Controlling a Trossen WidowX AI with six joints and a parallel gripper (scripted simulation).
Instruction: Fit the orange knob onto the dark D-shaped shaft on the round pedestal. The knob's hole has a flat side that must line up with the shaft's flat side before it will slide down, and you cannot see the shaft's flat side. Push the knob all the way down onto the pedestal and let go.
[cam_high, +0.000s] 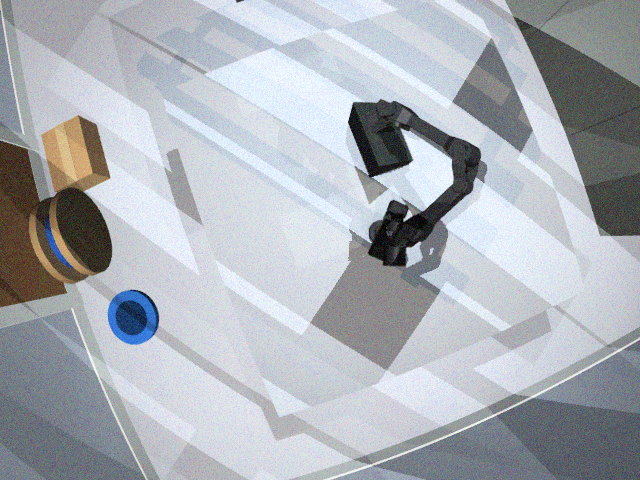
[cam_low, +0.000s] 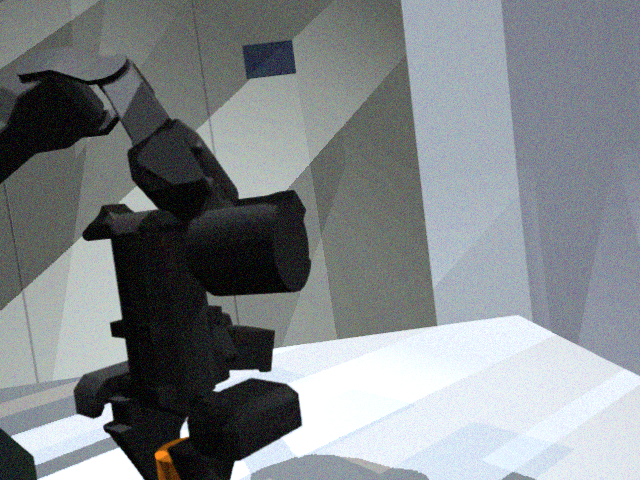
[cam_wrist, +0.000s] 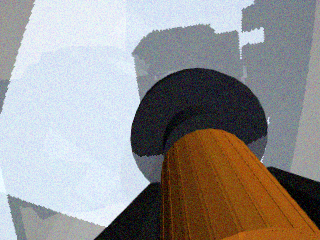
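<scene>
Now: the orange knob 2 cm above my gripper tip. Round my gripper tip: dark shaft 4 cm below.
</scene>
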